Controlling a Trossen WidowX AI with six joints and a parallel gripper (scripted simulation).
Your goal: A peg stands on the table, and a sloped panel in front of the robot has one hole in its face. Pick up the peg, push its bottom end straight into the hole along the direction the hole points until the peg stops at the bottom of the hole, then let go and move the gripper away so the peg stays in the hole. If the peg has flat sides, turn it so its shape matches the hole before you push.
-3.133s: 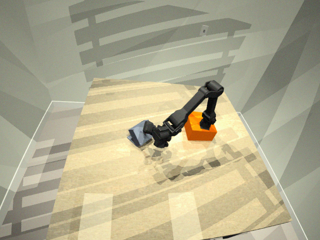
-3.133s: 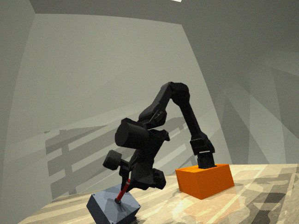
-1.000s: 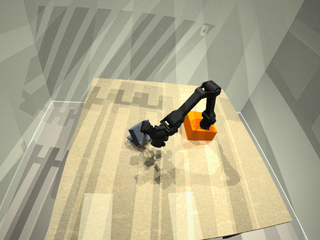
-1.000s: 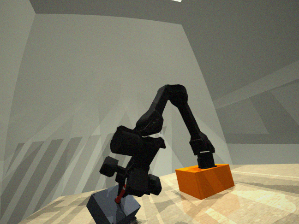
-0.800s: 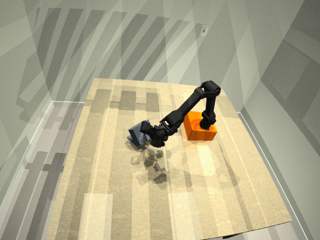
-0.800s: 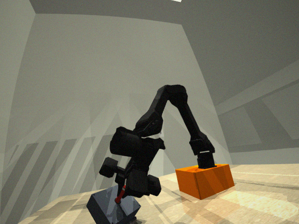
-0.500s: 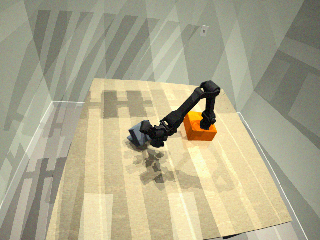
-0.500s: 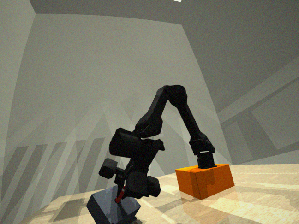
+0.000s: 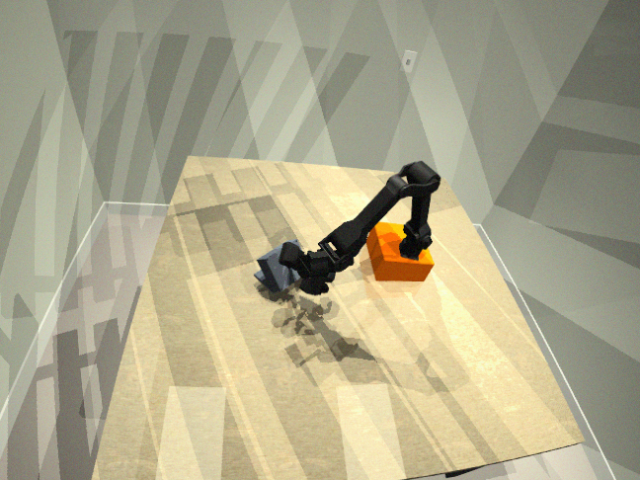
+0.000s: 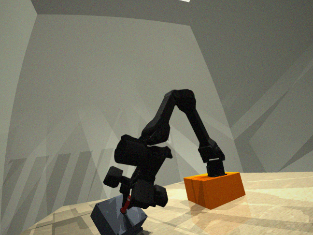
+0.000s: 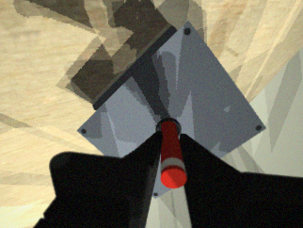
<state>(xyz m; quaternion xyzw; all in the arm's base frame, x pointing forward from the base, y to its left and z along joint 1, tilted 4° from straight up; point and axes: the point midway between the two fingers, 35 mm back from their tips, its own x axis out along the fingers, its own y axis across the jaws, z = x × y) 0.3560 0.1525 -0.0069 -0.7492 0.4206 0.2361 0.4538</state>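
Right now my gripper tip is 10 mm to the right of the red round peg, 10 mm below it and 10 mm past it. The rest, counted from my gripper tip: grey-blue sloped panel (30 mm below, 20 mm to the right, 20 mm ahead).
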